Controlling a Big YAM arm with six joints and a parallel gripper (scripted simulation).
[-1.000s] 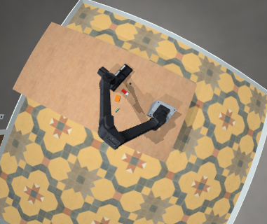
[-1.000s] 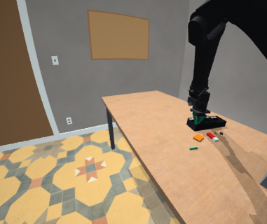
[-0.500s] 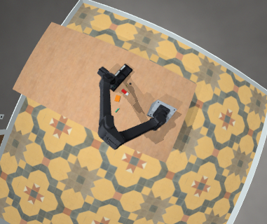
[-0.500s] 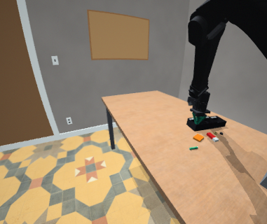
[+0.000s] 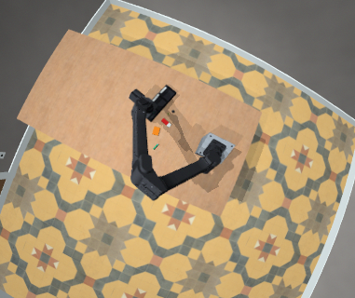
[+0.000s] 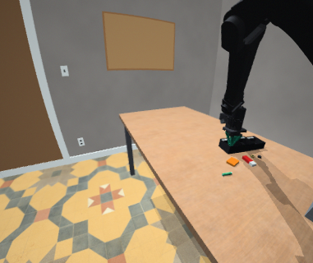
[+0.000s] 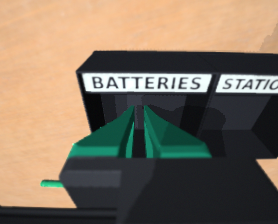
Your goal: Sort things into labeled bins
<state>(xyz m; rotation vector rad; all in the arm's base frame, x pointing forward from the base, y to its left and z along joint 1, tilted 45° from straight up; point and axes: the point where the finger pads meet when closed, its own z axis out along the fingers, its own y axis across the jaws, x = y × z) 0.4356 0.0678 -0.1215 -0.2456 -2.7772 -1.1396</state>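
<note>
The orange block lies 90 mm behind my hand, 80 mm to the left of it and 30 mm below it. Round my hand: black nut: 120 mm behind, 90 mm to the right, 30 mm below; green battery: 130 mm behind, 170 mm to the left, 30 mm below; yellow nut: 100 mm behind, 60 mm to the right, 30 mm below.
</note>
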